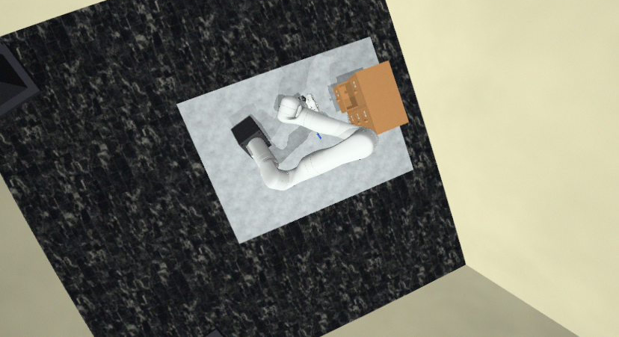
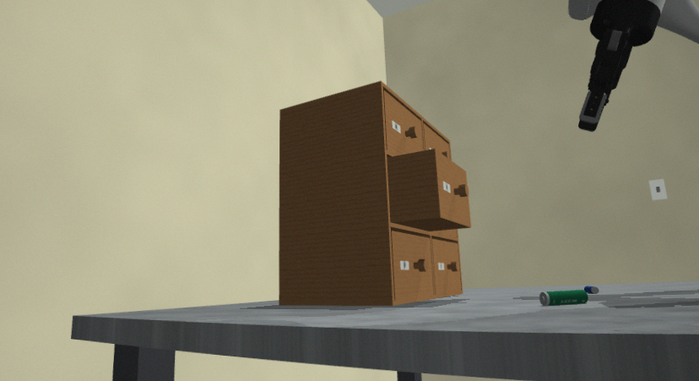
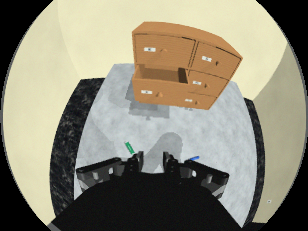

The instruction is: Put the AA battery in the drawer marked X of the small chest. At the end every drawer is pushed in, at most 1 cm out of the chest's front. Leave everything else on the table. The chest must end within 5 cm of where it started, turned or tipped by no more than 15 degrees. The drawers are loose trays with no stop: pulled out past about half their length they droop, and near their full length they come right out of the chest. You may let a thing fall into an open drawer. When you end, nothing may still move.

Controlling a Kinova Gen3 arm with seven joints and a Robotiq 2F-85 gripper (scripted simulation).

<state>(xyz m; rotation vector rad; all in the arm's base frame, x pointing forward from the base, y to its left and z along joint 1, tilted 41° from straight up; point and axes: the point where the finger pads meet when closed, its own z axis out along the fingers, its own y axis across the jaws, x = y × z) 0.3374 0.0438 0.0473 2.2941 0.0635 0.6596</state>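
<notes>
My gripper is now 7 cm short of the green AA battery, 7 cm to the right of it and 22 cm above it. Also, from my hand: blue AA battery: 16 cm to the right, 23 cm below.
</notes>
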